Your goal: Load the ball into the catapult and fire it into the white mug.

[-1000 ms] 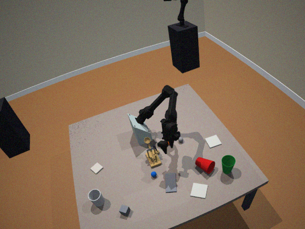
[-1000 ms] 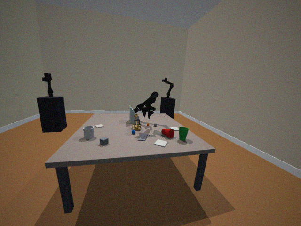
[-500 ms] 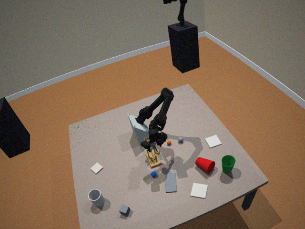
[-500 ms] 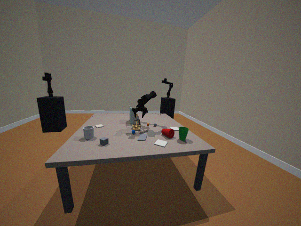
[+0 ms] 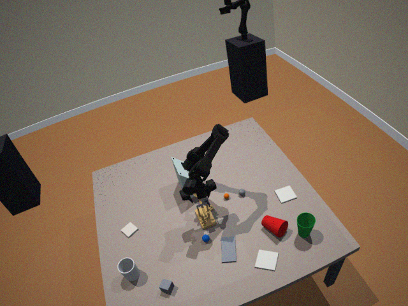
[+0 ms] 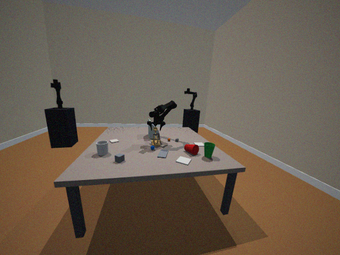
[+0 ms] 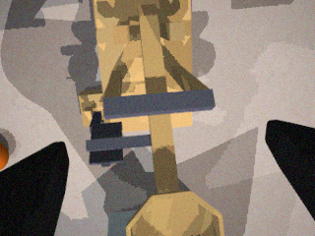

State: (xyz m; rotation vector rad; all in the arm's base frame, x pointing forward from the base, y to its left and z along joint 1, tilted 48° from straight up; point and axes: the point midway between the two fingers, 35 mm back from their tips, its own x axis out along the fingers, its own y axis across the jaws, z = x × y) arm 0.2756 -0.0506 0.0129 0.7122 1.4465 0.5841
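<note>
Right now my gripper tip is 70 mm above the wooden catapult, 20 mm to the right of it and 10 mm past it. The rest, counted from my gripper tip: blue ball (160 mm ahead, 120 mm below, 60 mm to the right); then orange ball (170 mm to the left, 120 mm below, 50 mm behind); then grey ball (260 mm to the left, 120 mm below, 30 mm behind).
</note>
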